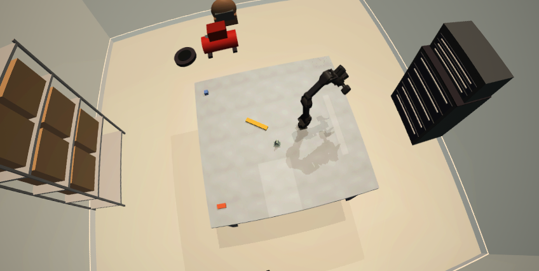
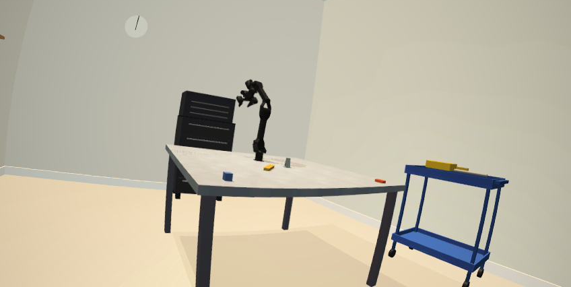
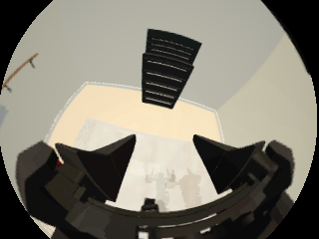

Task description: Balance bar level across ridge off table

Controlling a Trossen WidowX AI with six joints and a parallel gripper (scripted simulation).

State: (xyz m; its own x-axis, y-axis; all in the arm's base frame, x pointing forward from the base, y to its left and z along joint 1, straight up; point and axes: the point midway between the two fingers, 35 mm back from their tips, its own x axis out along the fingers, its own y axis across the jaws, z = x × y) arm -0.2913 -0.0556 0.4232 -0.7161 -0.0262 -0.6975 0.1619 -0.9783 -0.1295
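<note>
My gripper tip is 67 cm short of the bar, 4 cm to the left of it and 39 cm above it. Also, from my gripper tip: small blue cube 106 cm ahead, 44 cm to the right, 38 cm below; then orange block 106 cm ahead, 56 cm to the left, 39 cm below.
</note>
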